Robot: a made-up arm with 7 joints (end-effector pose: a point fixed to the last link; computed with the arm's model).
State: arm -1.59 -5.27 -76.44 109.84 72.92 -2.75 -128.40
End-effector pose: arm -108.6 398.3 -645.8 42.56 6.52 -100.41
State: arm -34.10 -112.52 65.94 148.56 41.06 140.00 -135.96
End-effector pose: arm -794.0 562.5 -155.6 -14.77 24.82 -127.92
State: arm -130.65 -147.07 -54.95 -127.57 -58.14 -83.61 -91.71
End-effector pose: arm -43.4 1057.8 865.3 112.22 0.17 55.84
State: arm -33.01 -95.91 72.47 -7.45 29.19 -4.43 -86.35
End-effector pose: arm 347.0 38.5 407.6 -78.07 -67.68 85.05
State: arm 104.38 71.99 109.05 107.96 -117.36 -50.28 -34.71
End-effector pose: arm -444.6 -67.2 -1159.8 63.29 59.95 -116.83
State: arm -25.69 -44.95 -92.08 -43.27 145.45 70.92 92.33
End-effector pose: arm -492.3 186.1 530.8 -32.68 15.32 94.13
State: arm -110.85 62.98 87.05 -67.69 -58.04 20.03 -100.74
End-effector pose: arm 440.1 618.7 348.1 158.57 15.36 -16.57
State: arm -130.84 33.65 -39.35 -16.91 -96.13 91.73 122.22
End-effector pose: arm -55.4 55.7 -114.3 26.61 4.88 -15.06
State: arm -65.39 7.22 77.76 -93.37 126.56 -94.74 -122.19
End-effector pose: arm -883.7 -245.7 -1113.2 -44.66 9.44 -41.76
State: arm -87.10 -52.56 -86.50 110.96 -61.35 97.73 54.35
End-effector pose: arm -1117.6 289.4 129.9 8.91 -98.22 -78.99
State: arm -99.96 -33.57 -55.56 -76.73 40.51 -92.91 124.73
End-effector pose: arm -876.3 625.1 -327.7 59.62 -59.01 -13.88
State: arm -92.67 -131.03 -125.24 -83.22 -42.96 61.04 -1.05
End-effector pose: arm -697.6 884.7 619.5 -28.66 -116.93 116.89
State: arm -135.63 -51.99 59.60 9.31 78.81 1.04 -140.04
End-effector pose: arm -740.8 132.9 -143.6 -106.75 -22.57 -41.64
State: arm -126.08 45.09 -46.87 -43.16 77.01 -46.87 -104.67
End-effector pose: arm 651.8 482.2 -1277.1 15.59 -17.89 -48.93
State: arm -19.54 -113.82 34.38 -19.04 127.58 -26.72 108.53
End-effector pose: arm -681.5 -568.5 877.9 -27.50 -55.81 123.29
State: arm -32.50 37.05 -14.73 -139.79 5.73 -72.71 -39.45
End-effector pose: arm 375.2 -201.5 -667.2 -145.34 36.23 65.94
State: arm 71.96 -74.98 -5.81 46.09 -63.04 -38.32 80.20
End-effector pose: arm 267.1 -252.7 620.9 -37.89 -14.90 23.81
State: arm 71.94 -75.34 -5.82 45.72 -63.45 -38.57 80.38
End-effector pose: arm 257.8 -254.2 623.5 -38.02 -15.67 23.41
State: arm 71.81 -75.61 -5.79 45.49 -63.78 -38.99 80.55
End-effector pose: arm 249.8 -256.5 625.6 -38.08 -16.25 22.81
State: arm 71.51 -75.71 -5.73 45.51 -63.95 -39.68 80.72
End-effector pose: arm 244.3 -260.2 626.9 -38.04 -16.43 21.87
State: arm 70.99 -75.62 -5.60 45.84 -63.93 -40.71 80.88
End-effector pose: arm 241.7 -265.4 627.6 -37.86 -16.17 20.53
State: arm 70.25 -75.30 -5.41 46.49 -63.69 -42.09 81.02
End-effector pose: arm 242.5 -272.3 627.2 -37.55 -15.40 18.76
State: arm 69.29 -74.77 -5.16 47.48 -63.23 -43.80 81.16
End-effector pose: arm 246.5 -280.9 625.7 -37.14 -14.10 16.60
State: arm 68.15 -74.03 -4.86 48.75 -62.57 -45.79 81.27
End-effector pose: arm 253.4 -290.9 622.8 -36.65 -12.35 14.12
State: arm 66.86 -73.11 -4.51 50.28 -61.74 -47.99 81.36
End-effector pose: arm 262.7 -302.4 618.4 -36.10 -10.19 11.42
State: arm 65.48 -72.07 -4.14 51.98 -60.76 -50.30 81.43
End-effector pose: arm 273.7 -314.8 612.2 -35.58 -7.73 8.63
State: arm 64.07 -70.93 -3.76 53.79 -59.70 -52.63 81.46
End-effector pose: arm 285.9 -327.8 604.4 -35.05 -5.08 5.89
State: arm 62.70 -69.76 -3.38 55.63 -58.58 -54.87 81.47
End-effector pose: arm 298.5 -340.7 595.2 -34.59 -2.35 3.35
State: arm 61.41 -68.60 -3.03 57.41 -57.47 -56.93 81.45
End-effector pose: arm 310.9 -353.1 584.9 -34.18 0.32 1.08
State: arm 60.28 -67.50 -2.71 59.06 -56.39 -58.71 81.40
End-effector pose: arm 323.0 -364.2 573.9 -33.85 2.84 -0.77
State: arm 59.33 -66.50 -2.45 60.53 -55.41 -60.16 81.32
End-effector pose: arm 334.3 -373.8 563.1 -33.57 5.10 -2.19
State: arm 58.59 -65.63 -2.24 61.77 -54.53 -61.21 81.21
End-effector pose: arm 344.8 -381.3 552.7 -33.36 7.05 -3.11
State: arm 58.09 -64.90 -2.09 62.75 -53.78 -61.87 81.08
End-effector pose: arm 354.6 -386.7 543.4 -33.19 8.63 -3.55
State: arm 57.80 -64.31 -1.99 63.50 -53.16 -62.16 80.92
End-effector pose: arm 363.7 -390.0 535.2 -33.05 9.87 -3.56
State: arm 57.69 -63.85 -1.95 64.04 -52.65 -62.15 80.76
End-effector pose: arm 372.2 -391.5 528.2 -32.95 10.83 -3.26
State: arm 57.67 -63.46 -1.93 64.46 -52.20 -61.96 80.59
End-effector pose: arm 380.2 -391.9 521.9 -32.85 11.62 -2.76
